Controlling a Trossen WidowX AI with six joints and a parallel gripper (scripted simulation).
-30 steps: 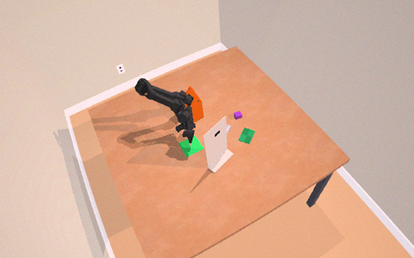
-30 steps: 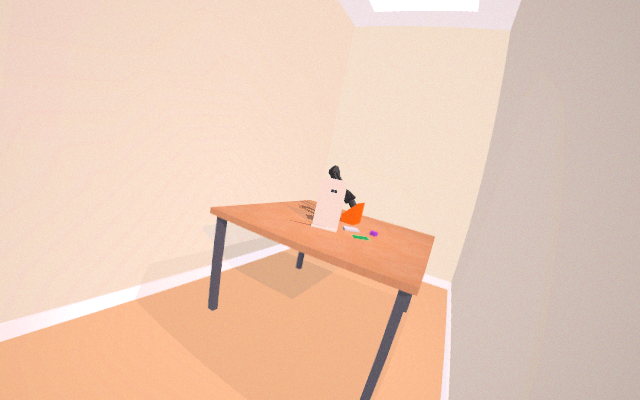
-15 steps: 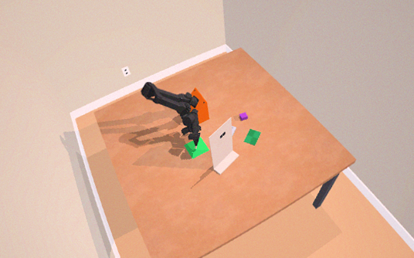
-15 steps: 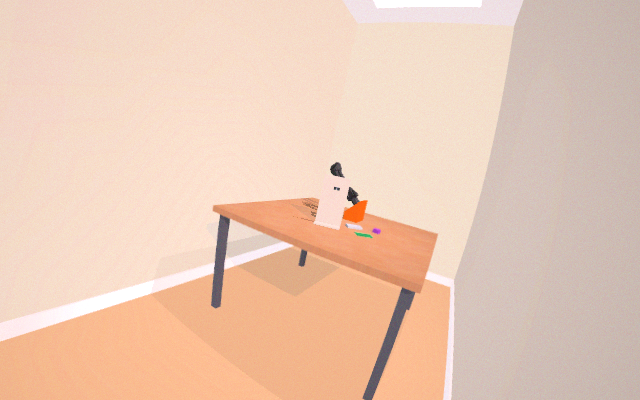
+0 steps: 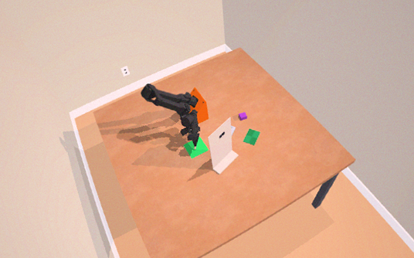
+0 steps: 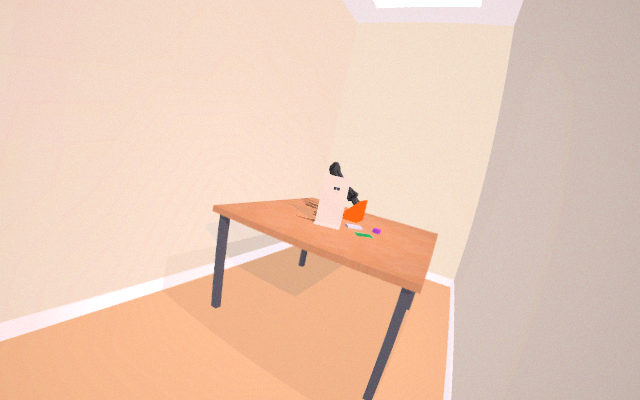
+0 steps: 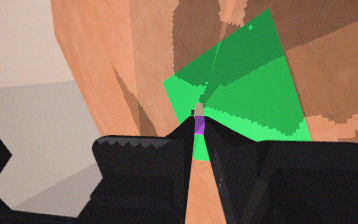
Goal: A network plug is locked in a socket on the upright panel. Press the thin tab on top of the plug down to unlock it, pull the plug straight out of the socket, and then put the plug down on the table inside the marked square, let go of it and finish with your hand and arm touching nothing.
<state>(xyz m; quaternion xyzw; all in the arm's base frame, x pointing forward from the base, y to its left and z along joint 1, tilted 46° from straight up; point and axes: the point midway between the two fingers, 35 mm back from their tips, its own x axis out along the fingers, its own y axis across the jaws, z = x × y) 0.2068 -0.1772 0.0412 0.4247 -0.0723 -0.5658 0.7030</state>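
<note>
Right now the bright green marked square is 1 cm behind my gripper tip and 3 cm below it. Also, from my gripper tip: purple cube 38 cm to the left, 1 cm below; then network plug right at my gripper tip; then upright panel 18 cm ahead, 8 cm to the left, 12 cm above.
</note>
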